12 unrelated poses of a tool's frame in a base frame.
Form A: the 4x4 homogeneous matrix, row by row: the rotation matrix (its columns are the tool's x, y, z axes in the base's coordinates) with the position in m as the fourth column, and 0 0 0 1 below. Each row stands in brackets.
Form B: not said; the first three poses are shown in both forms.
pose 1, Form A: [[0.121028 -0.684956 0.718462 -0.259], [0.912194 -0.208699 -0.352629 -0.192], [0.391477 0.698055 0.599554 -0.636], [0 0 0 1]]
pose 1, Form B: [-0.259 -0.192 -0.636 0.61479 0.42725 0.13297 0.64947]
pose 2, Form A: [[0.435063 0.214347 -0.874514 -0.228], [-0.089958 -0.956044 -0.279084 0.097], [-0.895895 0.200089 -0.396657 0.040], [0 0 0 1]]
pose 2, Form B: [-0.228 0.097 0.040 0.14349 0.83483 0.03725 -0.53017]
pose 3, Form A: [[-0.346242 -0.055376 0.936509 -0.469], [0.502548 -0.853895 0.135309 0.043], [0.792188 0.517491 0.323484 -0.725], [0 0 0 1]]
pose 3, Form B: [-0.469 0.043 -0.725 0.17560 0.54410 0.20547 0.79430]
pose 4, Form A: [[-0.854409 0.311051 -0.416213 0.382], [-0.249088 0.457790 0.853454 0.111], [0.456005 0.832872 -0.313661 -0.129], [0 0 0 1]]
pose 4, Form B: [0.382 0.111 -0.129 0.26913 -0.01912 -0.81023 -0.52033]
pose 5, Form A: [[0.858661 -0.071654 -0.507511 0.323], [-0.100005 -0.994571 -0.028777 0.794], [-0.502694 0.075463 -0.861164 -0.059], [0 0 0 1]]
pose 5, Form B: [0.323 0.794 -0.059 0.02704 0.96364 -0.04453 -0.26208]
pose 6, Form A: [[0.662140 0.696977 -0.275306 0.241], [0.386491 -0.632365 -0.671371 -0.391], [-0.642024 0.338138 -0.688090 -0.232], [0 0 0 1]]
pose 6, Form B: [0.241 -0.391 -0.232 0.29227 0.86351 0.31368 -0.26558]
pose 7, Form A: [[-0.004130 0.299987 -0.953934 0.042], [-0.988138 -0.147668 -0.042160 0.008], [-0.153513 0.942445 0.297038 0.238], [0 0 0 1]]
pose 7, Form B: [0.042 0.008 0.238 0.53508 0.46003 -0.37397 -0.60184]
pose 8, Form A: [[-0.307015 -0.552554 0.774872 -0.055], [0.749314 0.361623 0.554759 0.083], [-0.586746 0.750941 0.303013 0.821], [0 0 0 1]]
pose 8, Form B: [-0.055 0.083 0.821 0.58259 0.08419 0.58430 0.55866]
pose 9, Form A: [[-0.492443 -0.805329 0.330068 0.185], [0.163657 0.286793 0.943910 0.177], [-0.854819 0.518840 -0.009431 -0.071], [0 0 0 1]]
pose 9, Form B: [0.185 0.177 -0.071 0.44298 -0.23989 0.66871 0.54686]
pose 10, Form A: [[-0.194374 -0.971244 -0.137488 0.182], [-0.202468 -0.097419 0.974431 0.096], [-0.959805 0.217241 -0.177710 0.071], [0 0 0 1]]
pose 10, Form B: [0.182 0.096 0.071 0.36418 -0.51980 0.56451 0.52775]
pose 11, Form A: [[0.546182 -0.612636 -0.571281 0.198], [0.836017 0.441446 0.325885 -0.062], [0.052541 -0.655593 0.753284 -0.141], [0 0 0 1]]
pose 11, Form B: [0.198 -0.062 -0.141 0.82779 -0.29642 -0.18840 0.43751]
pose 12, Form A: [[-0.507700 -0.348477 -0.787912 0.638], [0.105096 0.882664 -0.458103 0.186], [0.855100 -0.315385 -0.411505 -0.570], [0 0 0 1]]
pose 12, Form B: [0.638 0.186 -0.570 0.49078 0.07270 -0.83694 0.23105]
